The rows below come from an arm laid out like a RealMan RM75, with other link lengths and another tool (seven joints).
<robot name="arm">
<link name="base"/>
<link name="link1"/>
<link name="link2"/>
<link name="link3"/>
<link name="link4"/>
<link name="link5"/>
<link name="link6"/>
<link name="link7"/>
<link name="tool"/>
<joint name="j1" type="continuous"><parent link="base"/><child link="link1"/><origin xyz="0 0 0.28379"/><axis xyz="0 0 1"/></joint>
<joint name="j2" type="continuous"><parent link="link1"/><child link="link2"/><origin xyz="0 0 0"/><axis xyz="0 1 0"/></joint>
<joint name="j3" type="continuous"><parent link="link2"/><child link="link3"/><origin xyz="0 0 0.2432"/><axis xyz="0 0 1"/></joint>
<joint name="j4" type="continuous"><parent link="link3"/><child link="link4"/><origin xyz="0 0 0"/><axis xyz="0 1 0"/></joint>
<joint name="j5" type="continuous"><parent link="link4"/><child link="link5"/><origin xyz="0 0 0.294"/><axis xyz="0 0 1"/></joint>
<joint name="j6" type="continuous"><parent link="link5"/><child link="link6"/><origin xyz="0 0 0"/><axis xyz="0 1 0"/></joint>
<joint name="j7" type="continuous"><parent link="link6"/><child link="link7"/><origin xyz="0 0 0.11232"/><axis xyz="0 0 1"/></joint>
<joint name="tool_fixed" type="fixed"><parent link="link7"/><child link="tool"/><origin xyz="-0.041 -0.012 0.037" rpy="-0.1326 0 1.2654"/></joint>
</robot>
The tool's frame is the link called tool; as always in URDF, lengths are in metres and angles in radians. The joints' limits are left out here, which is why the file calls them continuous.
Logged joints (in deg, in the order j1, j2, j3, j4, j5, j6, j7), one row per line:
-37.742, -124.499, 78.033, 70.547, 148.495, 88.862, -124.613
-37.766, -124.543, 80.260, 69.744, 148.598, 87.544, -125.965
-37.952, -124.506, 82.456, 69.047, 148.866, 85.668, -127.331
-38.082, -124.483, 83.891, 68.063, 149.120, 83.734, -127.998
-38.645, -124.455, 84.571, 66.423, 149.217, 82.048, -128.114
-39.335, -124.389, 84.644, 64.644, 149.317, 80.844, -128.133
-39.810, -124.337, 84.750, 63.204, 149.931, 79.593, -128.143
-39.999, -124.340, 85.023, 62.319, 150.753, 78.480, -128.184
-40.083, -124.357, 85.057, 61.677, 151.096, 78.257, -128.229
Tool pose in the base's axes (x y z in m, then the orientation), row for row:
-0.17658, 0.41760, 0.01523, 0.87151, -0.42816, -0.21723, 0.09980
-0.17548, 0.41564, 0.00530, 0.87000, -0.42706, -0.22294, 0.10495
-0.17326, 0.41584, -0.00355, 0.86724, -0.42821, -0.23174, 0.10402
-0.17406, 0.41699, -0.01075, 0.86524, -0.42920, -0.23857, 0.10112
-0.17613, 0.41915, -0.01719, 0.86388, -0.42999, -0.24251, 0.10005
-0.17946, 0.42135, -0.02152, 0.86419, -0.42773, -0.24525, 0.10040
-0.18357, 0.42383, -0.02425, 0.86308, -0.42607, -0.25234, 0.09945
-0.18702, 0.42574, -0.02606, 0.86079, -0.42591, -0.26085, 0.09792
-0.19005, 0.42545, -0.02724, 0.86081, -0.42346, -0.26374, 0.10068
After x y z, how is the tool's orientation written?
As a quaternion, x y z w.
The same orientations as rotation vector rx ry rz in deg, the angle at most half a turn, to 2 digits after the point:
147.63, -72.53, -36.80
146.93, -72.12, -37.65
146.54, -72.36, -39.16
146.45, -72.65, -40.38
146.31, -72.83, -41.07
146.33, -72.43, -41.53
146.23, -72.19, -42.75
145.97, -72.22, -44.23
145.74, -71.69, -44.65

